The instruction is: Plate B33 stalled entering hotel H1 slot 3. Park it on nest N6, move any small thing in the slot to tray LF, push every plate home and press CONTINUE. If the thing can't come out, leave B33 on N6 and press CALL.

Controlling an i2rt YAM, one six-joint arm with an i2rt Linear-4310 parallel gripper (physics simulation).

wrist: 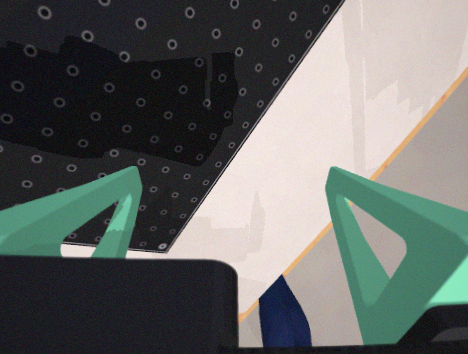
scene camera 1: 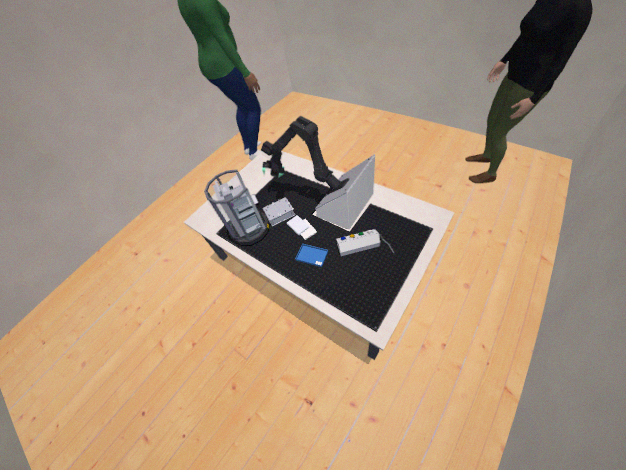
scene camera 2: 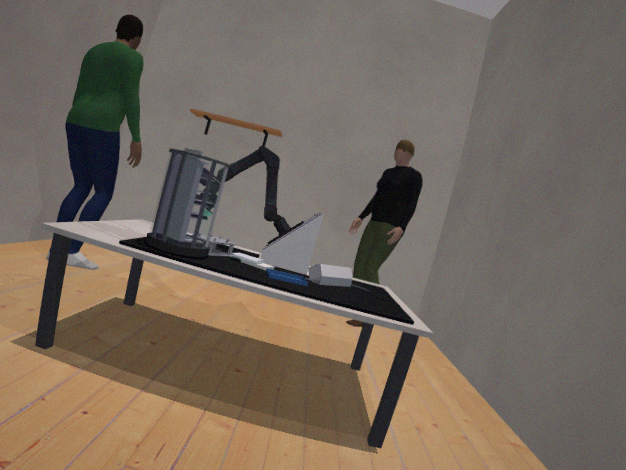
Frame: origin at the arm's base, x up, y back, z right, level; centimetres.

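Where they show: gripper, between the fingertips: (wrist: 233, 177); arm's base, origin of its link: (scene camera 1: 337, 187) (scene camera 2: 286, 233).
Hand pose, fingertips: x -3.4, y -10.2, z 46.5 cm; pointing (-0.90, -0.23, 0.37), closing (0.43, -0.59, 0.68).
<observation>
Each offset is from my fingertips to the top centre of the thing. Level surfaces: height alone.
My gripper (scene camera 1: 272, 173) (wrist: 233, 177) is open and empty, its green fingers wide apart above the table's back left, beyond the hotel tower. In the second scene view it is partly hidden behind the tower. The round caged tower @(dz -10.3, dx +28.2, dy -35.1 cm) (scene camera 1: 246, 220) (scene camera 2: 186, 202) stands at the table's left end, with several shelf levels; its slot and plate labels are too small to read, and I cannot tell which plate is B33. A grey block @(dz -19.2, dx -4.0, dy -16.2 cm) (scene camera 1: 278, 210) stands beside it, next to flat white pieces @(dz -35.8, dx -8.7, dy -17.4 cm) (scene camera 1: 301, 226). A blue tray @(dz -55.3, dx -9.9, dy -29.0 cm) (scene camera 1: 311, 254) (scene camera 2: 287, 276) lies near the front. A button box @(dz -72.6, dx -3.2, dy -9.3 cm) (scene camera 1: 359, 243) (scene camera 2: 333, 275) has small coloured buttons.
A slanted grey panel (scene camera 1: 355, 200) (scene camera 2: 299, 247) stands by the arm's base. A black perforated mat @(dx -11.6 cm) (scene camera 1: 384, 273) (wrist: 165, 30) covers much of the white table (scene camera 1: 412, 303) (wrist: 300, 110). A person in green (scene camera 1: 214, 45) (scene camera 2: 106, 91) and one in black (scene camera 1: 548, 45) (scene camera 2: 403, 187) stand beyond the table.
</observation>
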